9 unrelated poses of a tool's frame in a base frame.
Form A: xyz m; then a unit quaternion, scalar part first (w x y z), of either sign.
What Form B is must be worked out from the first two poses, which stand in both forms.
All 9 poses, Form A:
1: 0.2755 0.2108 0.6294 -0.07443 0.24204 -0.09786 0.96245
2: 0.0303 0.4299 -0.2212 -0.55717 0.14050 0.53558 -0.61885
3: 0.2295 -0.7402 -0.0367 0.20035 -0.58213 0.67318 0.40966
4: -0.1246 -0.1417 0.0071 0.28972 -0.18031 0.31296 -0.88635
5: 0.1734 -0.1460 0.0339 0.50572 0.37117 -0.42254 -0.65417
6: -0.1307 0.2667 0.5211 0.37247 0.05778 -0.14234 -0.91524
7: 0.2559 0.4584 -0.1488 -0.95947 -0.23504 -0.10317 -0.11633
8: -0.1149 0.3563 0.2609 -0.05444 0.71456 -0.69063 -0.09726
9: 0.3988 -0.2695 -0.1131 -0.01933 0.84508 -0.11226 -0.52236
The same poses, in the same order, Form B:
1: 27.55 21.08 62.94 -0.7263 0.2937 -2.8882
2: 3.03 42.99 -22.12 -0.3316 -1.2639 1.4604
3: 22.95 -74.02 -3.67 -1.6269 1.8814 1.1449
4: -12.46 -14.17 0.71 -0.4811 0.8350 -2.3649
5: 17.34 -14.60 3.39 0.8954 -1.0193 -1.5781
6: -13.07 26.67 52.11 0.1481 -0.3648 -2.3454
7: 25.59 45.84 -14.88 0.4765 0.2092 0.2359
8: -11.49 35.63 26.09 -2.1702 2.0976 0.2954
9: 39.88 -26.95 -11.31 -2.6227 0.3484 1.6212
